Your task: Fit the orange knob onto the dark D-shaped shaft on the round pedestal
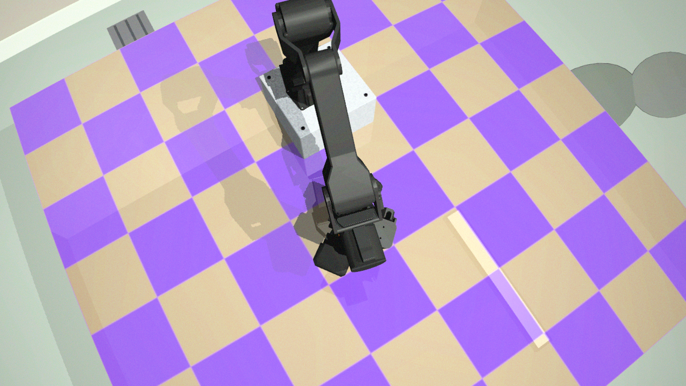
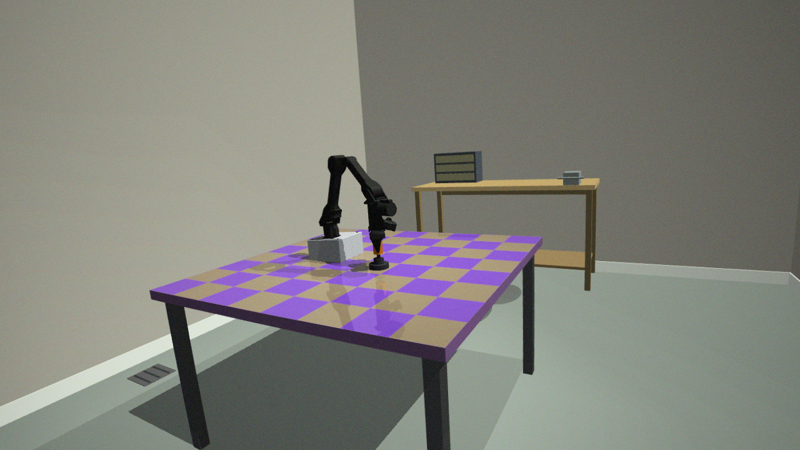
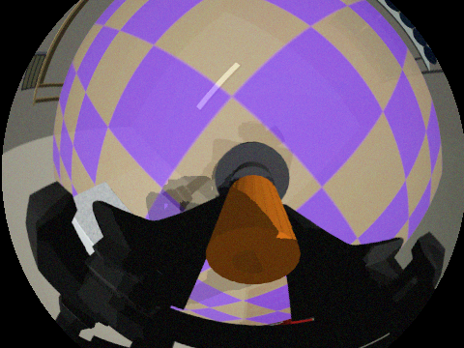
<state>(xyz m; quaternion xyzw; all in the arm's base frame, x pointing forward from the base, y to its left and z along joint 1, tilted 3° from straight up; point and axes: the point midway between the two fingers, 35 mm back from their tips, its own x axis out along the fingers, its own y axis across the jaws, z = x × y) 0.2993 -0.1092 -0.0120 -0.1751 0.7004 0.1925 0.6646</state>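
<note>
Right now the orange knob is 2 cm above my gripper tip. The rest, counted from my gripper tip: D-shaped shaft (4 cm below).
</note>
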